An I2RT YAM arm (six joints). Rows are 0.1 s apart.
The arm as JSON. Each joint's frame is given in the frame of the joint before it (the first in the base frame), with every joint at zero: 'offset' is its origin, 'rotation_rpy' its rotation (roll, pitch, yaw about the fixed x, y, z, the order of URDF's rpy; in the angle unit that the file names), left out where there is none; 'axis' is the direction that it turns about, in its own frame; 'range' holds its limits. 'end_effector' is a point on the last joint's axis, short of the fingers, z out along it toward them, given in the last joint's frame.
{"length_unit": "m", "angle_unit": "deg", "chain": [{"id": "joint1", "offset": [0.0, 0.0, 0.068], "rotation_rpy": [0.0, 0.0, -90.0], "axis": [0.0, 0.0, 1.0], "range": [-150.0, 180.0]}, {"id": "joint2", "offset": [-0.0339, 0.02, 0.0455], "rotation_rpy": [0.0, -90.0, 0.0], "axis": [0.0, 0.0, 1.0], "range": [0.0, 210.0]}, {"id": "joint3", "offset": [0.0, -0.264, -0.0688], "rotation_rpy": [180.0, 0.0, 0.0], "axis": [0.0, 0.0, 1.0], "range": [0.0, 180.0]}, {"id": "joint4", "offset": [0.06, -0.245, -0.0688], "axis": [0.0, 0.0, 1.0], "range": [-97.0, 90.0]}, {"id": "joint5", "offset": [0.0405, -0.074, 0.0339], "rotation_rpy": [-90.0, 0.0, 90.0], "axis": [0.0, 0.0, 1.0], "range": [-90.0, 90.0]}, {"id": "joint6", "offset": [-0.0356, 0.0, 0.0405], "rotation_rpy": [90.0, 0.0, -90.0], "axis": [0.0, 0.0, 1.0], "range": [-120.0, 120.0]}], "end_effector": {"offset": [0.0, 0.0, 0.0], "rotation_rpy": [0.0, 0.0, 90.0]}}
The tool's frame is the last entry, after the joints.
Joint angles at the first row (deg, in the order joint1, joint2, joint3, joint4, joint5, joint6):
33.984, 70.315, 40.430, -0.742, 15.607, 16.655
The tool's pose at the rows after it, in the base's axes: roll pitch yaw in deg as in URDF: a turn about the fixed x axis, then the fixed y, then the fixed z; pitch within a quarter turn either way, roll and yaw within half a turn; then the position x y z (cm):
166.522 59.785 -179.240 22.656 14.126 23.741
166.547 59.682 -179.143 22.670 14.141 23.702
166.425 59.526 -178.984 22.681 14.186 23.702
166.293 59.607 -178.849 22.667 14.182 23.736
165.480 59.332 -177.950 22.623 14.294 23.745
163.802 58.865 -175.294 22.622 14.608 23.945
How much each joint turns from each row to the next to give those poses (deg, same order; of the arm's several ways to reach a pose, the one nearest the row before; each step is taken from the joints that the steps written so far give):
-0.013, -0.002, 0.087, 0.036, -0.224, -0.044
-0.002, 0.088, 0.001, -0.006, -0.090, 0.001
0.032, 0.088, 0.099, -0.108, -0.269, -0.001
-0.021, -0.087, -0.024, 0.075, -0.239, -0.131
0.046, -0.013, 0.011, 0.055, -1.589, -0.373
0.037, 0.142, 0.513, -0.095, -3.999, -1.228

